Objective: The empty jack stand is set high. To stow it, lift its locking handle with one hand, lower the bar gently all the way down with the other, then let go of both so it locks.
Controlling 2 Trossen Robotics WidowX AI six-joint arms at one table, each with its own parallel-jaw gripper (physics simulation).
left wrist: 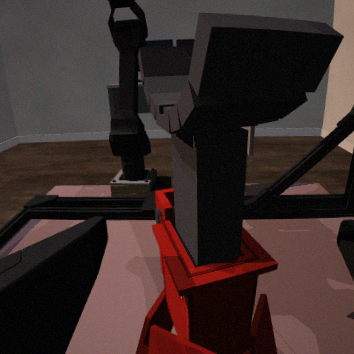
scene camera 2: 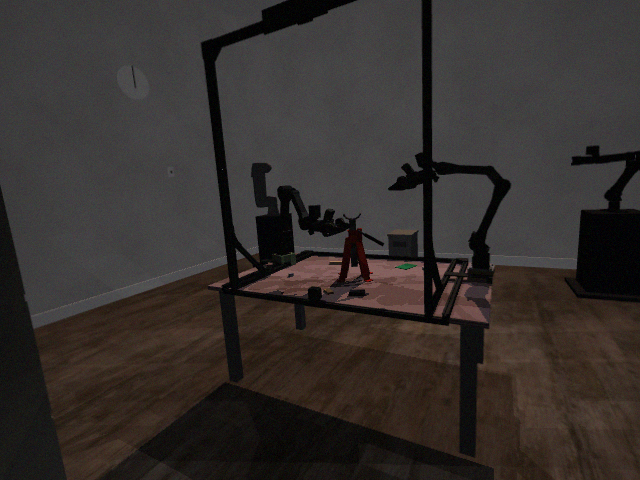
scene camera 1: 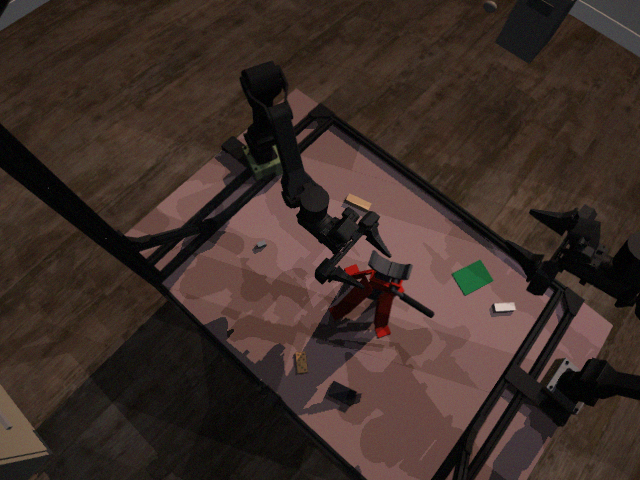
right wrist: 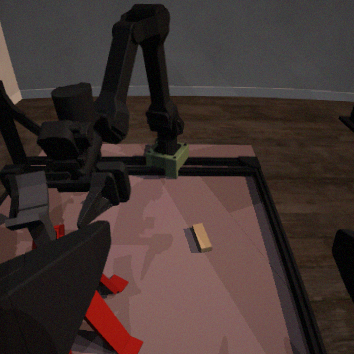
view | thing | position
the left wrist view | my left gripper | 223,230
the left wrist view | dark bar with saddle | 242,70
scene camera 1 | my left gripper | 377,272
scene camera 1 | my right gripper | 518,225
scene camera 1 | dark bar with saddle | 385,270
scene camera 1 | green square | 474,276
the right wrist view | my left gripper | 43,226
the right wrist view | my right gripper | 222,237
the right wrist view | dark bar with saddle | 33,207
